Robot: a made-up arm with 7 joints. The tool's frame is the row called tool.
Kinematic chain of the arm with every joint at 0, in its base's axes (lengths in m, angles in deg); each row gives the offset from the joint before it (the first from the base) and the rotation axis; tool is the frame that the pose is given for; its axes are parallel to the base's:
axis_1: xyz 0 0 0 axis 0 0.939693 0.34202
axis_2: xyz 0 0 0 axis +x
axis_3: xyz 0 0 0 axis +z
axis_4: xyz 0.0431 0 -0.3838 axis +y
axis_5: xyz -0.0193 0 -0.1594 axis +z
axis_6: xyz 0 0 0 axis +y
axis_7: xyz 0 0 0 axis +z
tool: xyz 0 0 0
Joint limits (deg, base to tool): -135..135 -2.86..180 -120..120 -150..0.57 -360..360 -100..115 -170..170
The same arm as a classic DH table. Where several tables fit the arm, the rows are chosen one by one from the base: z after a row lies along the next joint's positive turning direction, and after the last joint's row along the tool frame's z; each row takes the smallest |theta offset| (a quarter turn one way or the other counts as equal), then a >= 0, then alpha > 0; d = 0 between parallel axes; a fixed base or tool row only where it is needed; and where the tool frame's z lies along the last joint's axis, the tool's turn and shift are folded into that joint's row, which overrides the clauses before.
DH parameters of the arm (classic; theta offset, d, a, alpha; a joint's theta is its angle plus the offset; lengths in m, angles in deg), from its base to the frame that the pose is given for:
base (fixed): 0 0 0 -70
axis_1: 90 0 0 90
axis_2: 70 0 0 -90
axis_3: -90 -0.3838 0.0431 -90
axis_4: 0 0 -0.0193 90
axis_5: 0 -0.1594 0 -90
axis_6: 0 0 0 90
axis_7: 0 0 0 0
Joint limits (deg, base to tool): -135..135 -2.86..180 -120..120 -150..0.57 -360..360 -100..115 -170..170

